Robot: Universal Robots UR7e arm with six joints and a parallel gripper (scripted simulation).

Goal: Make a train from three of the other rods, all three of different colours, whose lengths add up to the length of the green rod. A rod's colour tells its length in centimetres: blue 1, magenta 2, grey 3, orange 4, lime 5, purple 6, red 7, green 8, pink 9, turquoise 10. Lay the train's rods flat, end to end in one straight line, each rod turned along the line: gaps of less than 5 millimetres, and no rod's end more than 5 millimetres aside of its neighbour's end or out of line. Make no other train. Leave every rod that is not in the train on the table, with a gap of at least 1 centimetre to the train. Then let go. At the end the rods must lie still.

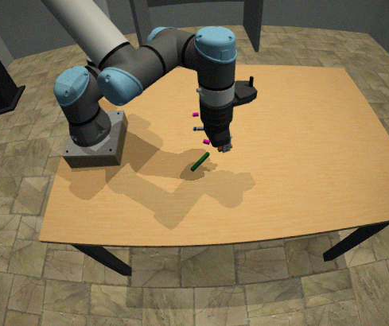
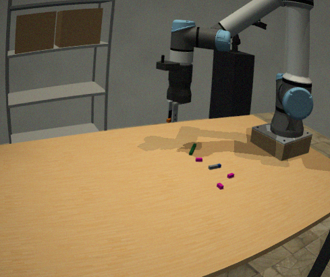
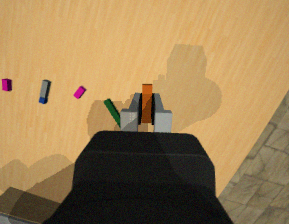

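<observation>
Right now the grey rod is 180 mm to the left of my hand, 110 mm below it and 40 mm behind it. From my hand the other things lie so: blue rod (180 mm to the left, 110 mm below, 60 mm behind); then orange rod (10 mm below); then green rod (110 mm below, 60 mm behind, 40 mm to the left).
</observation>
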